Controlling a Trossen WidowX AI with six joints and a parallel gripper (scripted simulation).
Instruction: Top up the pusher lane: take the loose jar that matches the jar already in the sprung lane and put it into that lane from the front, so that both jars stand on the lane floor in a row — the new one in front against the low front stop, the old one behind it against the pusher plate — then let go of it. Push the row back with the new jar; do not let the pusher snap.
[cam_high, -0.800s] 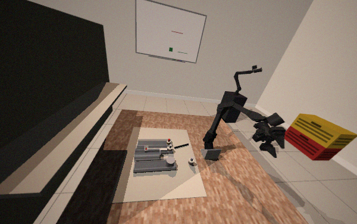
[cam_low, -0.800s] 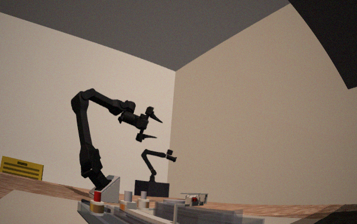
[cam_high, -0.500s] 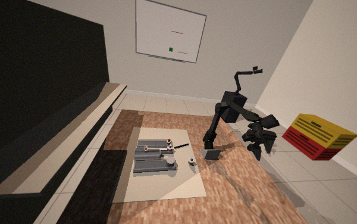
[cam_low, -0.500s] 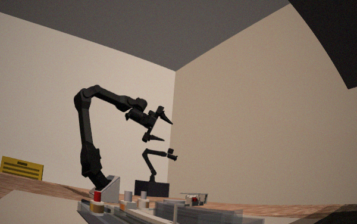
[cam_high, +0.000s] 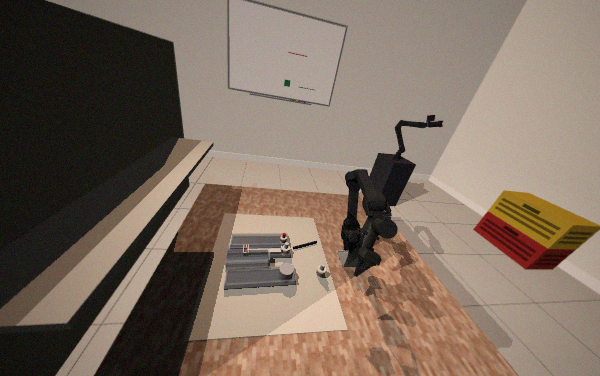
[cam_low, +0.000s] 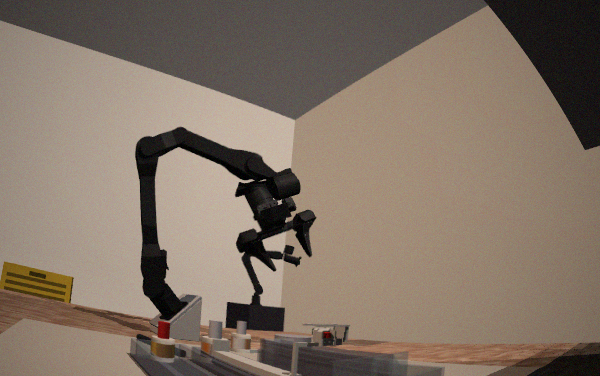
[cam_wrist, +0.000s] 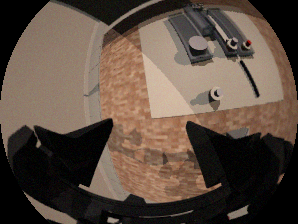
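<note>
My gripper tip is now 180 mm short of the grey cylinder, 170 mm above it and 140 mm to the left of it. Round my gripper tip: red mark: 350 mm ahead, 250 mm to the right, 130 mm below; grey lane rack: 310 mm ahead, 260 mm to the right, 180 mm below.
</note>
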